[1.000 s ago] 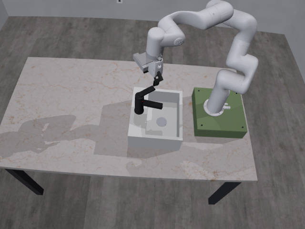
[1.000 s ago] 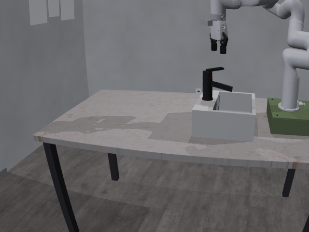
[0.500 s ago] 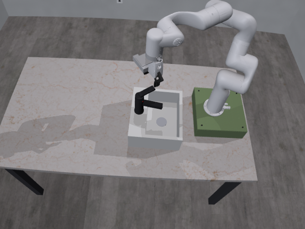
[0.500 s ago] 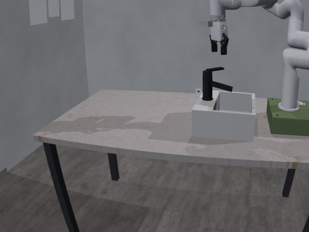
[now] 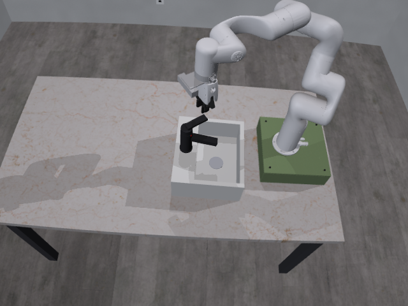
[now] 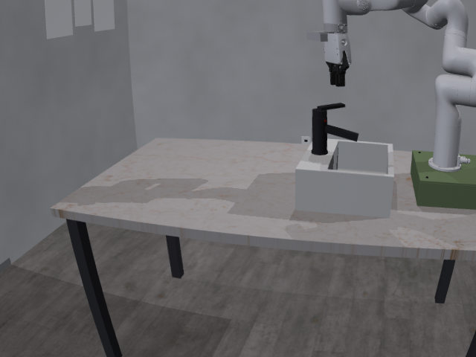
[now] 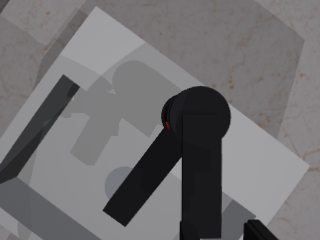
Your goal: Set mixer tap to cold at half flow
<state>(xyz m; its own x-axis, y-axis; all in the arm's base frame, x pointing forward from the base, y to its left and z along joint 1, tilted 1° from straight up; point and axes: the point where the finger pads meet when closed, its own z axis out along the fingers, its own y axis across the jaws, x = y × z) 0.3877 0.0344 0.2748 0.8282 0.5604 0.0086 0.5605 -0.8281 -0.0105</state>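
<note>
My gripper is now 90 mm above the lever, 20 mm short of it and 10 mm to the right of it. The rest, counted from my hand: white sink (320 mm below, 60 mm behind, 40 mm to the left).
</note>
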